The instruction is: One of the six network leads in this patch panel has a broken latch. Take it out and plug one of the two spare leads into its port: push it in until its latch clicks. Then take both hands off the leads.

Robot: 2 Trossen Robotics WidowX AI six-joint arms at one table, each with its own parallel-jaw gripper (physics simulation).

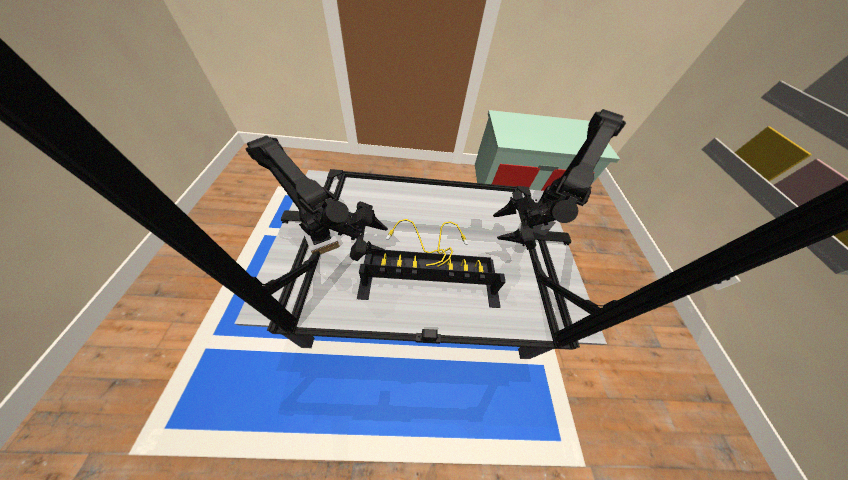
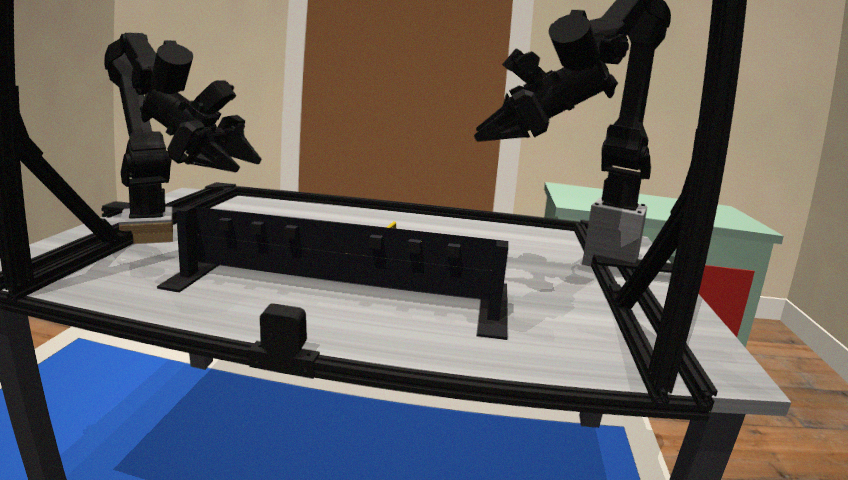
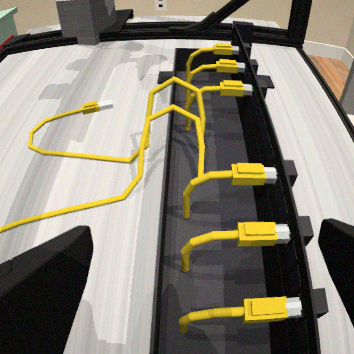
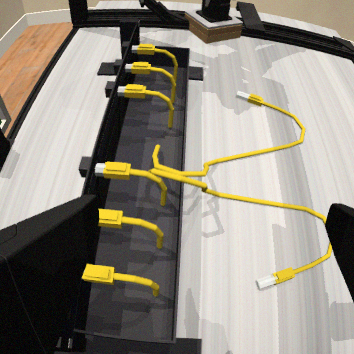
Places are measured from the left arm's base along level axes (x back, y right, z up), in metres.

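Where they show: left gripper, between the fingertips: (image 1: 386,240) (image 2: 249,165) (image 3: 209,236) (image 4: 173,6); right gripper, between the fingertips: (image 1: 495,226) (image 2: 476,134) (image 4: 219,212); left arm's base, origin of its link: (image 1: 320,235) (image 2: 146,213) (image 4: 213,15); right arm's base, origin of its link: (image 2: 620,205).
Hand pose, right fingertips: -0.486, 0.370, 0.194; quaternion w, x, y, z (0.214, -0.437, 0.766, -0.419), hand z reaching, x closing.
Observation:
Things, the pixels of their top centre, and the offset from my right fingertips, as dx, dy, dz. "spot": a spot on its surface instead.
- black patch panel, centre of its top: (image 3: 243,104) (image 4: 123,111) (image 2: 339,218) (image 1: 433,263) +0.192, -0.035, -0.129
- spare lead's plug, a spot on its surface: (image 4: 255,99) (image 1: 392,232) spot: +0.226, -0.284, -0.229
- spare plug, a spot on its surface: (image 4: 285,275) (image 3: 89,102) (image 1: 464,236) spot: -0.033, -0.125, -0.225
- small black box, a spot on its surface: (image 2: 283,328) (image 1: 431,338) spot: +0.312, +0.157, -0.200
The black patch panel (image 1: 433,275) (image 2: 333,255) stands across the table. Three yellow leads sit in its left part, the innermost lead (image 1: 414,261) (image 3: 250,173) among them, and three in its right part, with the innermost lead (image 1: 450,265) (image 4: 117,170). I cannot tell which latch is broken. One spare lead's plug (image 1: 389,234) (image 4: 255,99) lies behind the panel at the left, the other spare plug (image 1: 464,238) (image 3: 90,107) (image 4: 285,275) at the right; their cables meet over the panel's tray. My left gripper (image 1: 379,237) (image 2: 249,165) is open above the panel's left end. My right gripper (image 1: 497,226) (image 2: 477,137) is open, raised right of the right spare plug.
Black frame rails edge the table, with a small black box (image 1: 429,334) (image 2: 283,328) on the front rail. Uprights rise at both front corners. The panel's feet (image 1: 363,289) (image 1: 493,297) reach forward on the table. A green cabinet (image 1: 541,133) stands behind at the right.

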